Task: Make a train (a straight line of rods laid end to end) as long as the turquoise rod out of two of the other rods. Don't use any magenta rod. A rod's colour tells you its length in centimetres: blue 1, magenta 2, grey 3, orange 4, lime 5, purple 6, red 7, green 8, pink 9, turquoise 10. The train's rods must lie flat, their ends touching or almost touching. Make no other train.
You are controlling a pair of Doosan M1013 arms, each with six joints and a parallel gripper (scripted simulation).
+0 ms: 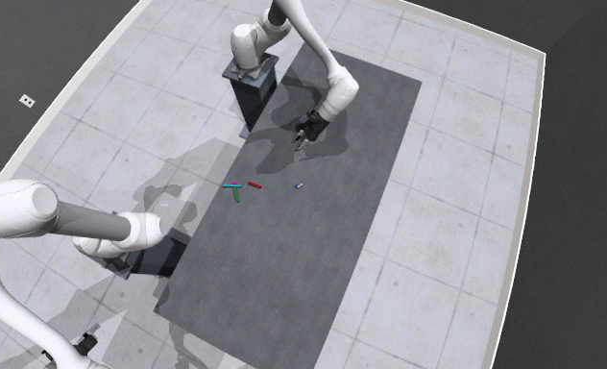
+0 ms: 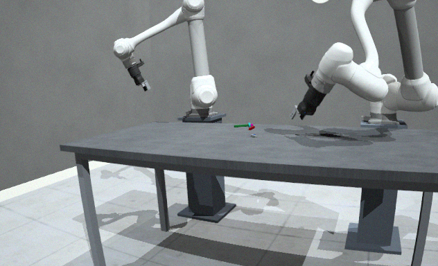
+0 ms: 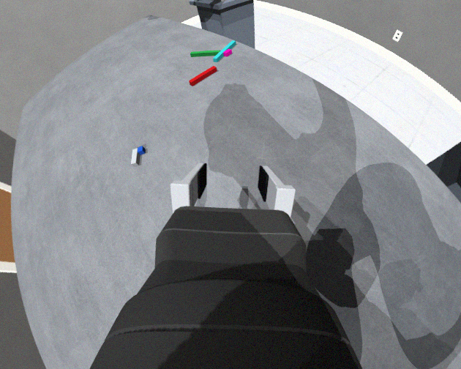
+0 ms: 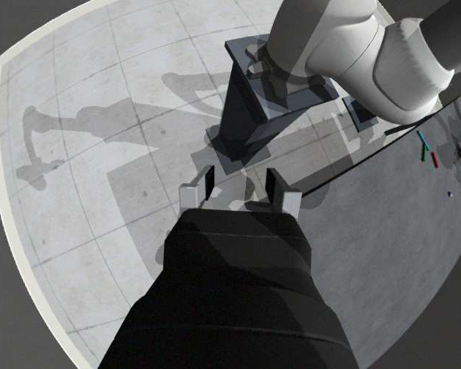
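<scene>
Right now the turquoise rod is 34 cm to the right of my left hand, 20 cm behind it and 9 cm below it. Round my left hand: grey rod (18 cm to the right, 10 cm ahead, 9 cm below); blue rod (18 cm to the right, 9 cm below, 8 cm ahead); red rod (28 cm to the right, 11 cm behind, 9 cm below).
</scene>
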